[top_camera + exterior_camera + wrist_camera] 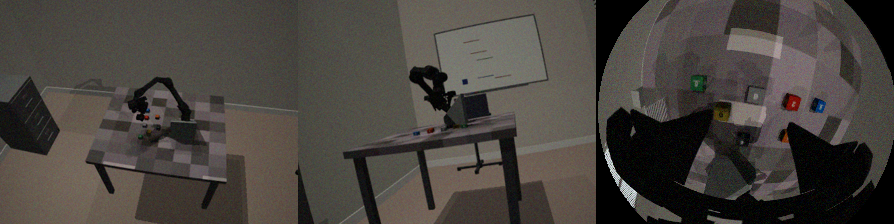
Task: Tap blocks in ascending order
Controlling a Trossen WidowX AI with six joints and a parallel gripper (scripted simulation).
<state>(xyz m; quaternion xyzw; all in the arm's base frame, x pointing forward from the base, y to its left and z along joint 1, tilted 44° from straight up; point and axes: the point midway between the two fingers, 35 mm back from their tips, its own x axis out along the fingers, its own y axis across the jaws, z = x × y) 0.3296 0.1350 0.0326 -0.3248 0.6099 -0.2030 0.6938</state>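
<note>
Now: gripper tip 60 mm past the yellow block, 50 mm to the right of it and 110 mm above it. The rest, counted from my gripper tip: green block 10 mm behind, 120 mm to the left, 110 mm below; then grey block 10 mm to the right, 110 mm below; then red block 10 mm ahead, 100 mm to the right, 110 mm below.
</note>
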